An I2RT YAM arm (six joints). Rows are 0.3 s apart.
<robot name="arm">
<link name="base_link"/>
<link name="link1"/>
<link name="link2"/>
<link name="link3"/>
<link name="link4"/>
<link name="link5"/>
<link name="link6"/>
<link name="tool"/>
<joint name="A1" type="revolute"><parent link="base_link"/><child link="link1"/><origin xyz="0.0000 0.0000 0.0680"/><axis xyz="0 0 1"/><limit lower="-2.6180" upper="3.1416"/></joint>
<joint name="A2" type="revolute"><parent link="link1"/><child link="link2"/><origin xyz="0.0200 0.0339 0.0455" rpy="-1.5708 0.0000 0.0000"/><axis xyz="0 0 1"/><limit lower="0.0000" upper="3.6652"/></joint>
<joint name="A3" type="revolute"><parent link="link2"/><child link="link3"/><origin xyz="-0.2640 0.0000 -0.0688" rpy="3.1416 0.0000 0.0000"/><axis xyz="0 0 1"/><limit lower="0.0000" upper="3.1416"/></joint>
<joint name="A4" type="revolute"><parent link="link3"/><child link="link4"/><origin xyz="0.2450 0.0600 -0.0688"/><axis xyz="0 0 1"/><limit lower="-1.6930" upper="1.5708"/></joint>
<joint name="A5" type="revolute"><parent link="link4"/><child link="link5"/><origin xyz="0.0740 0.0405 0.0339" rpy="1.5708 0.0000 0.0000"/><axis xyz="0 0 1"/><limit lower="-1.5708" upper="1.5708"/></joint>
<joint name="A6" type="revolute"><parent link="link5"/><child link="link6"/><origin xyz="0.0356 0.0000 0.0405" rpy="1.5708 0.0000 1.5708"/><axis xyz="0 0 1"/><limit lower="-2.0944" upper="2.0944"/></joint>
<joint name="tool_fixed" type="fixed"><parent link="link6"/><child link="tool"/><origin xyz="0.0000 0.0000 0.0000" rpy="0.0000 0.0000 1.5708"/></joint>
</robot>
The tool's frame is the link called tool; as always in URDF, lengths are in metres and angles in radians.
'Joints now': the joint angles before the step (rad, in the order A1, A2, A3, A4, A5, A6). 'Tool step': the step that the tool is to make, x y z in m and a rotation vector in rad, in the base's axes. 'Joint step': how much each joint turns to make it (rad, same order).
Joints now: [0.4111, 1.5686, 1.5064, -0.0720, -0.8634, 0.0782]
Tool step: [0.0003, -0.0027, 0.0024, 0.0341, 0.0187, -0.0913]
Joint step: [-0.0015, -0.0149, -0.0231, 0.0566, 0.0851, 0.0709]
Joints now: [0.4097, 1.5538, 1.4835, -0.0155, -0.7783, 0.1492]
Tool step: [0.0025, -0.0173, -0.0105, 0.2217, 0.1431, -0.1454]
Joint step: [-0.0389, -0.0413, -0.1547, 0.2958, 0.1094, 0.3459]
